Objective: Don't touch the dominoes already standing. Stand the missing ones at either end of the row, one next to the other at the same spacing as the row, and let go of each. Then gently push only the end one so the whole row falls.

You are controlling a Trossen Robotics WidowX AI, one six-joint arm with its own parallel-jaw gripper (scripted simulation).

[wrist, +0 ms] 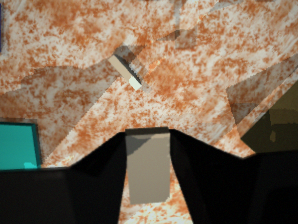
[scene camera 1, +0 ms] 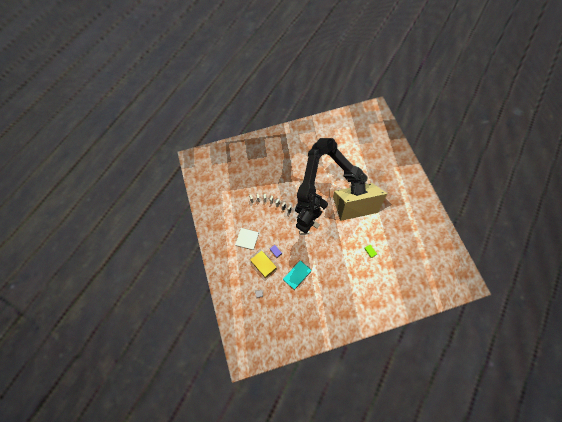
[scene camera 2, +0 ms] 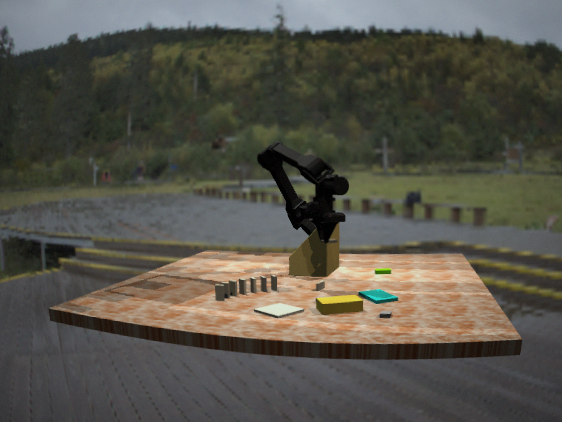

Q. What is the gripper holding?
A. A domino.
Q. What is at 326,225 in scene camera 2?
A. The gripper.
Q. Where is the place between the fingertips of the gripper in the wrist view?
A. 147,137
